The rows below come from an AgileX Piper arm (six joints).
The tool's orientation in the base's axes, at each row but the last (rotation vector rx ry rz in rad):
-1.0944, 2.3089, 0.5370
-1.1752, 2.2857, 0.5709
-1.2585, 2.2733, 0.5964
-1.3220, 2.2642, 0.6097
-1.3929, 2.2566, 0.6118
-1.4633, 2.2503, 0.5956
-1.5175, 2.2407, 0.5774
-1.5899, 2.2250, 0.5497
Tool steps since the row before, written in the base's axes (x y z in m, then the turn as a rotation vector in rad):
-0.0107, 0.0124, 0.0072, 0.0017, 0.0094, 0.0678
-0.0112, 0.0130, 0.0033, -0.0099, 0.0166, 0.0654
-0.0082, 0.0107, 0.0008, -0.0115, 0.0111, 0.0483
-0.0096, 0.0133, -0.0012, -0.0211, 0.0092, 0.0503
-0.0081, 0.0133, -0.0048, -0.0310, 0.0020, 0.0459
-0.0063, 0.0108, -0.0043, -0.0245, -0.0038, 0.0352
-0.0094, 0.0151, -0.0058, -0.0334, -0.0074, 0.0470
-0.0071, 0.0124, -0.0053, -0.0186, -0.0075, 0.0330
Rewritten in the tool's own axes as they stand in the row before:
-0.0059, 0.0168, -0.0019, -0.0476, 0.0128, -0.0475
-0.0045, 0.0168, 0.0021, -0.0449, 0.0260, -0.0443
-0.0037, 0.0124, 0.0040, -0.0304, 0.0223, -0.0342
-0.0042, 0.0142, 0.0071, -0.0260, 0.0302, -0.0384
-0.0036, 0.0120, 0.0105, -0.0143, 0.0356, -0.0400
-0.0035, 0.0091, 0.0089, -0.0067, 0.0260, -0.0336
-0.0055, 0.0131, 0.0122, -0.0068, 0.0346, -0.0462
-0.0053, 0.0098, 0.0104, -0.0044, 0.0190, -0.0333

